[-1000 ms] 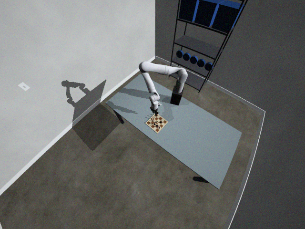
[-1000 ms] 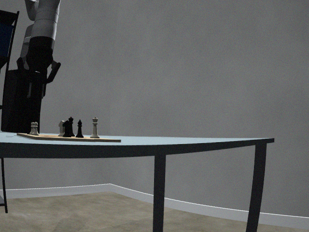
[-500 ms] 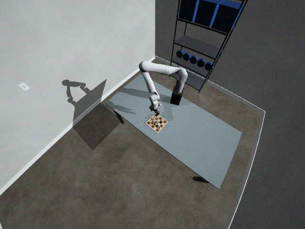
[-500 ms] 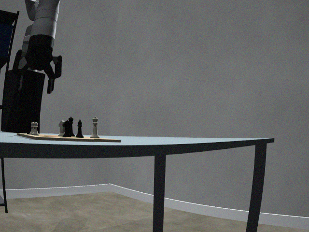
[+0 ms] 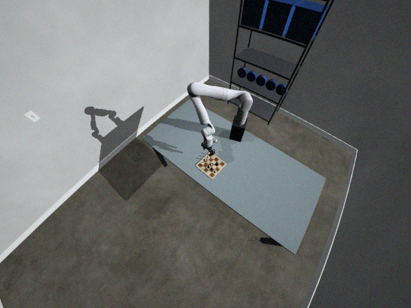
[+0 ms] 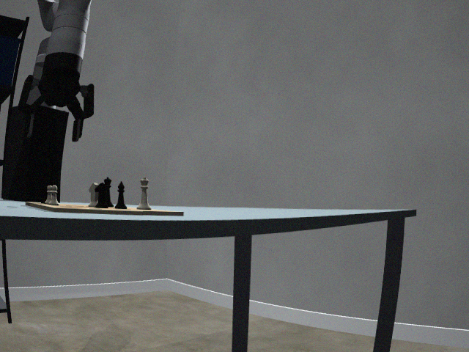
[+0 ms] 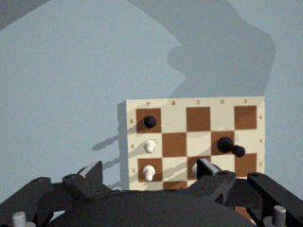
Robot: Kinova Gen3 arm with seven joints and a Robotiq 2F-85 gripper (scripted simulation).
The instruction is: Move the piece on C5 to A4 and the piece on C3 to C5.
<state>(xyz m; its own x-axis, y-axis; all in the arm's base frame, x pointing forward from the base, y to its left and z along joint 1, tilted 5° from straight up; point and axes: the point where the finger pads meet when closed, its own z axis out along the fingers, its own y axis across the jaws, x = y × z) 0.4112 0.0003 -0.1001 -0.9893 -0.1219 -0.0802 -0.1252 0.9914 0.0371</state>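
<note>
My hand is 3 cm short of the chessboard, 8 cm to the right of it and 12 cm above it. Round my hand: black bishop 6 cm ahead, 12 cm to the left, 9 cm below; then black pawn 4 cm behind, 10 cm below.
</note>
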